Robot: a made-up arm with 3 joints.
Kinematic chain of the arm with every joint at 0, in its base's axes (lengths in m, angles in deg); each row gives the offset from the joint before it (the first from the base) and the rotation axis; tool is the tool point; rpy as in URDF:
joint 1: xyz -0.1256 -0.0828 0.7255 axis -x
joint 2: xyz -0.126 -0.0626 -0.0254 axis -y
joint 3: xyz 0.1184 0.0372 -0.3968 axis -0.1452 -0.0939 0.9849
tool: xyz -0.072 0.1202 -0.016 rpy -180 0 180
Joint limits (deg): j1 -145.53..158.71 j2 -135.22..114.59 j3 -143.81..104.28
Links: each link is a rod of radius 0.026 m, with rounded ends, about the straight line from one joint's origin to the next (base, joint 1, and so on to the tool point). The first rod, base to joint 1, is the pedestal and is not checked.
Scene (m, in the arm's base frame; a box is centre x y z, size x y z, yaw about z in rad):
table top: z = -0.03
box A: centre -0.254 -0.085 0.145 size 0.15 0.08 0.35 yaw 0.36
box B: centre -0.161 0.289 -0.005 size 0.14 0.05 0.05 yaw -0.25
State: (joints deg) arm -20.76 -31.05 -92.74
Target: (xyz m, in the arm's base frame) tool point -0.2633 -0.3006 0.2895
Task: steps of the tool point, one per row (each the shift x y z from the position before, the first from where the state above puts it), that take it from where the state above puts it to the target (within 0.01 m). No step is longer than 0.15 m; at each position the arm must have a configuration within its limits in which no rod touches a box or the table.
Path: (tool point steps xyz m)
1: -0.0826 -0.1020 -0.0354
2: -0.0880 -0.1096 0.0059
3: -0.0874 -0.1014 0.0511
4: -0.0799 -0.0762 0.0928
5: 0.0744 -0.0148 -0.0558
6: 0.0819 -0.0130 -0.0369
7: 0.0835 -0.0090 -0.0186
8: 0.0805 -0.0038 -0.0029

